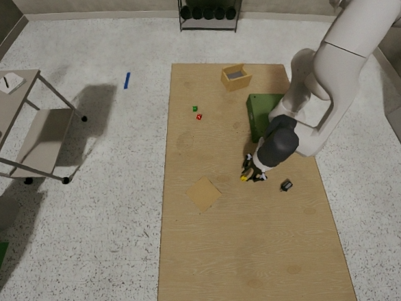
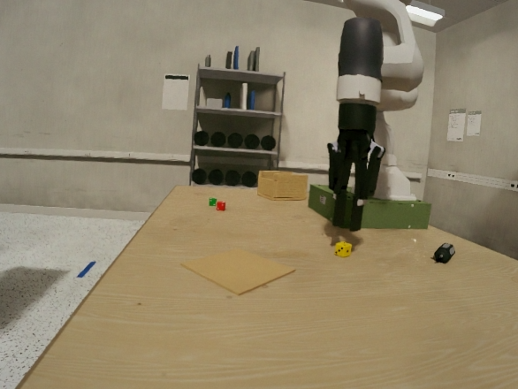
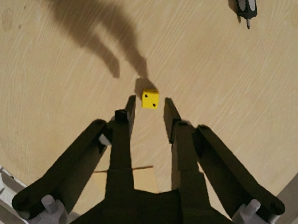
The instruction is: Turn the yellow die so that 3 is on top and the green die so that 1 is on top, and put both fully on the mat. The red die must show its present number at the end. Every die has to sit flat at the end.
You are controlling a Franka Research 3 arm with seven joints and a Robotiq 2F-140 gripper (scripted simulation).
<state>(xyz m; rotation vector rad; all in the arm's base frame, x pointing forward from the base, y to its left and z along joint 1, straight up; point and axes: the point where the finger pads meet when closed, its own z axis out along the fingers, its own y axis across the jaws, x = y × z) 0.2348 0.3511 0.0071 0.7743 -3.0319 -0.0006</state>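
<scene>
The yellow die lies 80 mm below my hand. From my hand the other things lie so: black object 230 mm behind, 70 mm below, 50 mm to the left; then tan mat 220 mm ahead, 90 mm below, 80 mm to the left; then red die 400 mm to the right, 250 mm ahead, 80 mm below.
</scene>
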